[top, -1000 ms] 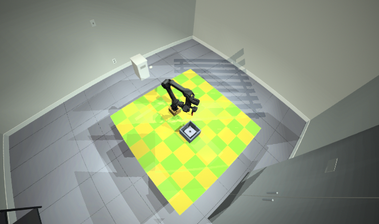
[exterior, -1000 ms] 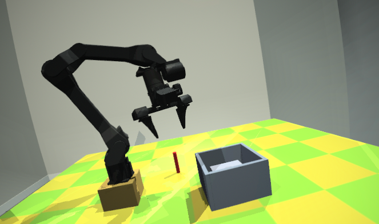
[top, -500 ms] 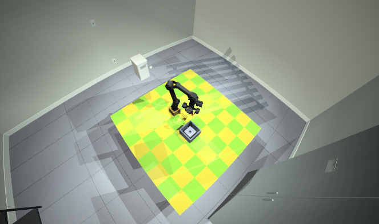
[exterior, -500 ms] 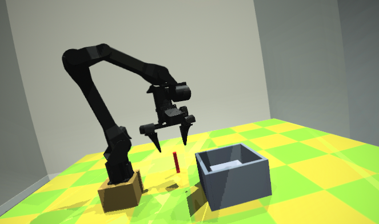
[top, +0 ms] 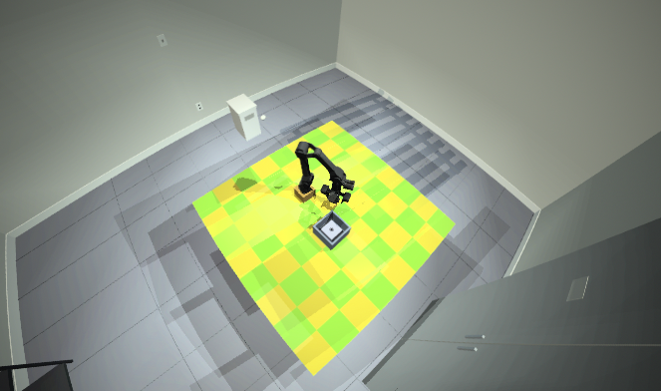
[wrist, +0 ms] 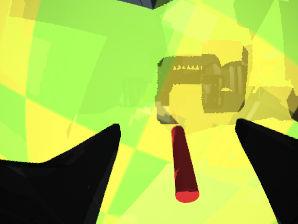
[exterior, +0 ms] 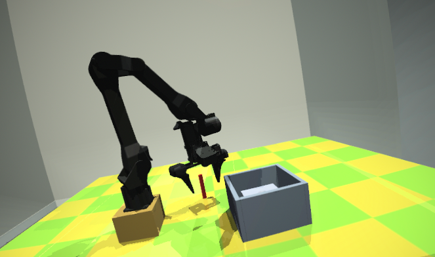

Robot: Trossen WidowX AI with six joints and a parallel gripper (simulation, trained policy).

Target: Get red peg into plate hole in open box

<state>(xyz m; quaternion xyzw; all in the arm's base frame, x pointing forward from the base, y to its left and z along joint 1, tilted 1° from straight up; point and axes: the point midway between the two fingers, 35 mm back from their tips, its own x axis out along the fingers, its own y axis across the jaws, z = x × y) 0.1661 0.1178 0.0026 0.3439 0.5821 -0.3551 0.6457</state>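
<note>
Right now my gripper tip is 15 cm short of the white plate and 14 cm to the left of it. Also, from my gripper tip: grey box 15 cm ahead, 14 cm to the right, 1 cm below; then red peg 2 cm behind, 2 cm to the left.
</note>
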